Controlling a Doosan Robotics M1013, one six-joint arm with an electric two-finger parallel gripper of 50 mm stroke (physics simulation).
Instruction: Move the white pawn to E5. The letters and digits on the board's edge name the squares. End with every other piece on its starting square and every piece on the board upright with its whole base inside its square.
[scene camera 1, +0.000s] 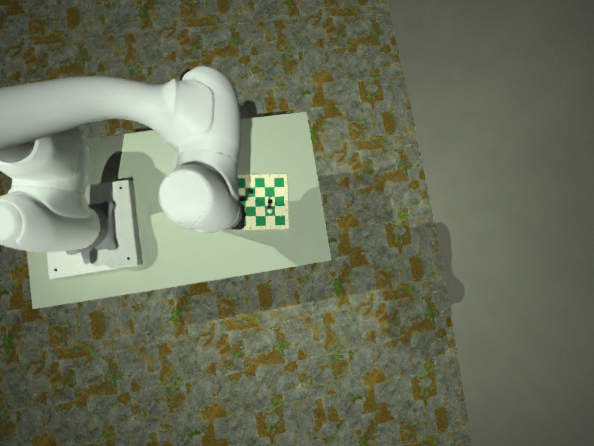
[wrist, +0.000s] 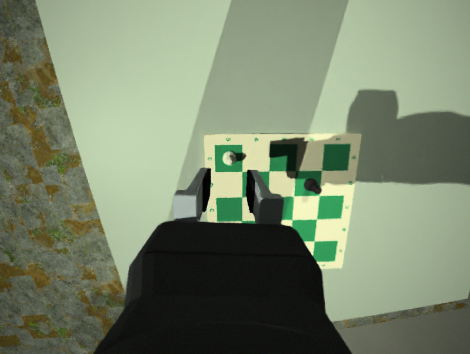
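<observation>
The white pawn stands upright on the green square E5, its base seemingly inside; the arm hides it in scene camera 1. My gripper is open with nothing between its fingers, above the board and a little to the near side of the pawn. The chessboard lies flat. A black piece stands on D2. In scene camera 1, another dark piece is around B3, and a small pale piece is around B4; the gripper hides both in the wrist view.
The pale green table carries the board near its right end in scene camera 1. The arm's white base plate is at the left. Arm shadows fall across the table and part of the board. Patterned floor lies beyond the table edges.
</observation>
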